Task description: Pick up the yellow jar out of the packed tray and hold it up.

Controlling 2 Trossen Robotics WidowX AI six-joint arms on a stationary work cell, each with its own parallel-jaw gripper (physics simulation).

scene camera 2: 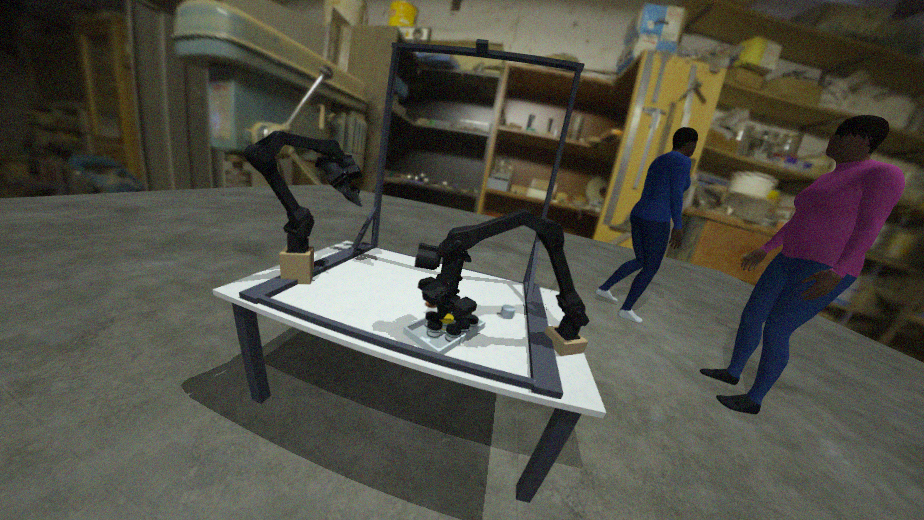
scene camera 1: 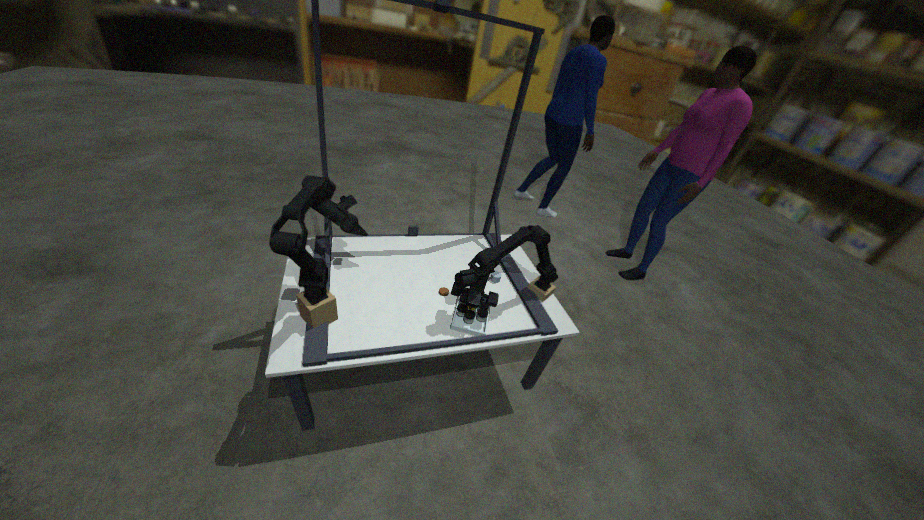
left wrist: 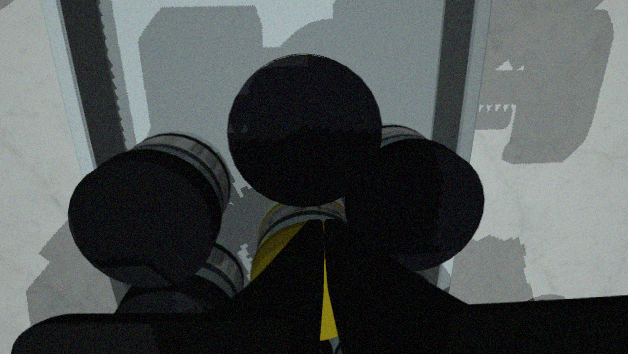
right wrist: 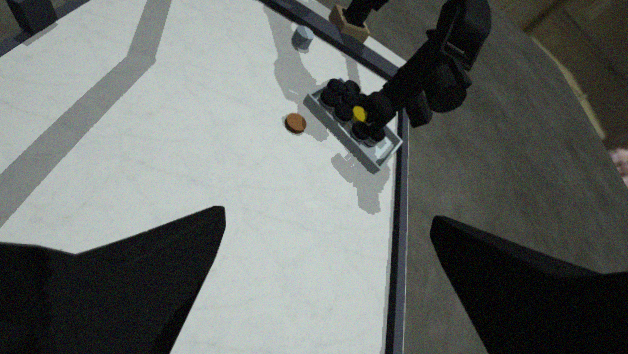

My right gripper shows in scene camera 2, in scene camera 1 (364,233) and in the right wrist view; in the left wrist view it is out of frame. One and the same spot on my right gripper: (right wrist: 142,287) is (scene camera 2: 355,195).
